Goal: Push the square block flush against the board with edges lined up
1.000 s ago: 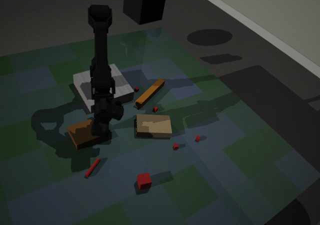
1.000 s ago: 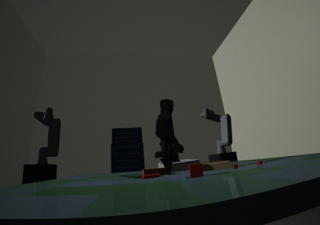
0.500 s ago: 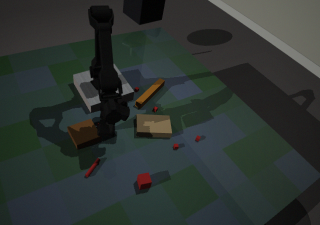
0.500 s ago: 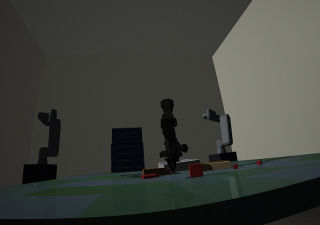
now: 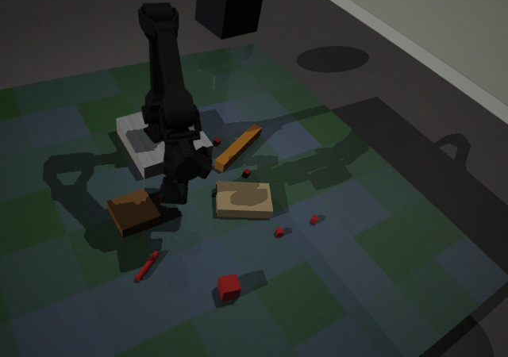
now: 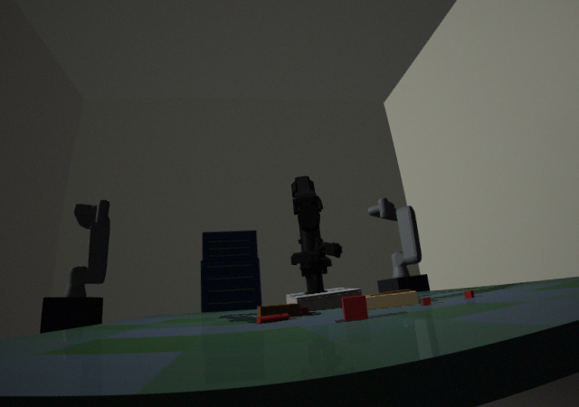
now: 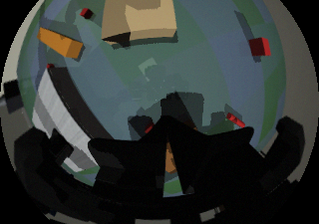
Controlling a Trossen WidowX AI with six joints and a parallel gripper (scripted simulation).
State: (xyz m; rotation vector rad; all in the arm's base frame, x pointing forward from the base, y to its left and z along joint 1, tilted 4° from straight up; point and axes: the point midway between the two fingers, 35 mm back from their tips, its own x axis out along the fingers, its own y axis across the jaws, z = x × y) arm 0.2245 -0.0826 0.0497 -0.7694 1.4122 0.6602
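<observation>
Now: the tan flat slab 17 cm to the left of my gripper tip, 8 cm ahead of it and 4 cm below it. Round my gripper tip: brown square block: 10 cm to the right, 4 cm below, 3 cm behind; then red rod: 15 cm to the right, 12 cm ahead, 5 cm below; then long orange bar: 29 cm to the left, 9 cm behind, 4 cm below.
</observation>
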